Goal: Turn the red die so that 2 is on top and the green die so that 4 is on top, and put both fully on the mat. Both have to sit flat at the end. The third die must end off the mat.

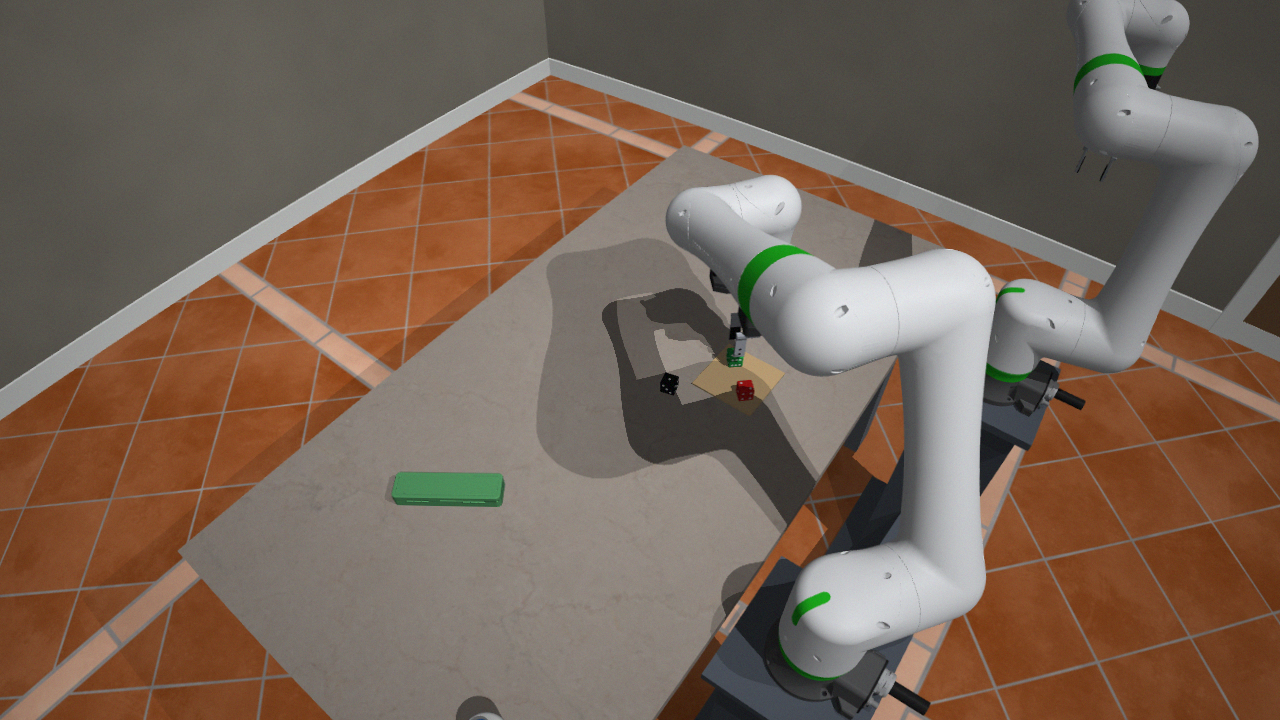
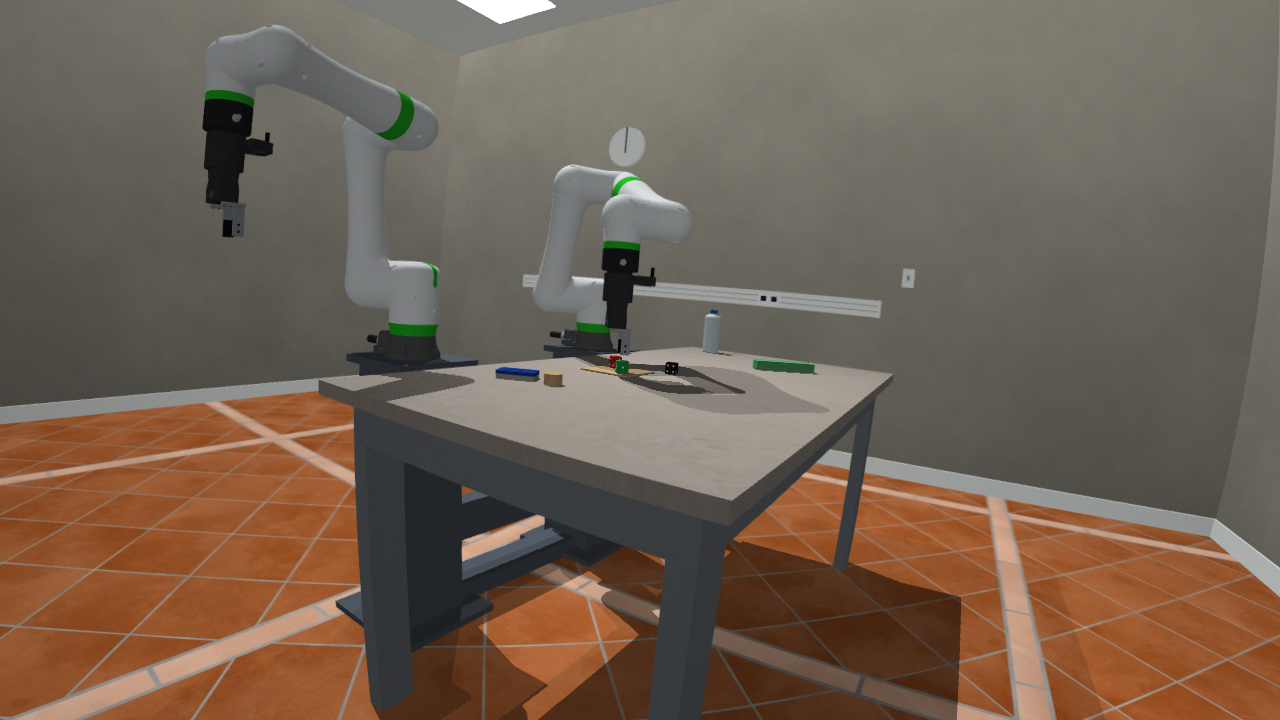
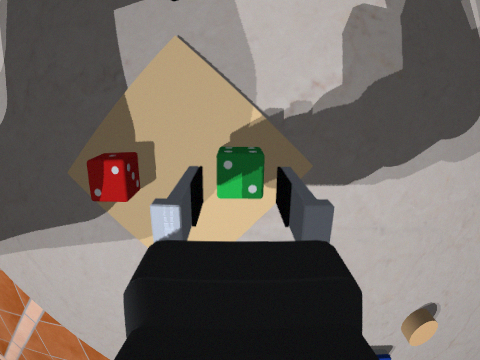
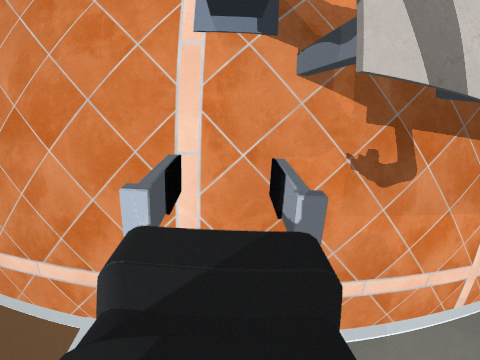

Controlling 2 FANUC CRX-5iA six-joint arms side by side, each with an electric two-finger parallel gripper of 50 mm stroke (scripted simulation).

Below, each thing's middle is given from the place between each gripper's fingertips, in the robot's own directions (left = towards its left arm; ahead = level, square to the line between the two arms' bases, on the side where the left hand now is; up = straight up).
My left hand (image 2: 623, 353) is 50 mm above the green die (image 3: 240, 170). Also, from my left hand: tan mat (image 1: 717, 379) 30 mm behind, 30 mm to the left, 70 mm below; green box (image 1: 410, 488) 210 mm ahead, 600 mm to the left, 60 mm below; red die (image 3: 113, 177) 70 mm behind, 60 mm to the left, 50 mm below.
The green die is 80 cm to the left of my right hand (image 2: 232, 236), 42 cm ahead of it and 27 cm below it. The rest, counted from my right hand: tan mat (83 cm to the left, 39 cm ahead, 29 cm below); red die (86 cm to the left, 35 cm ahead, 27 cm below).
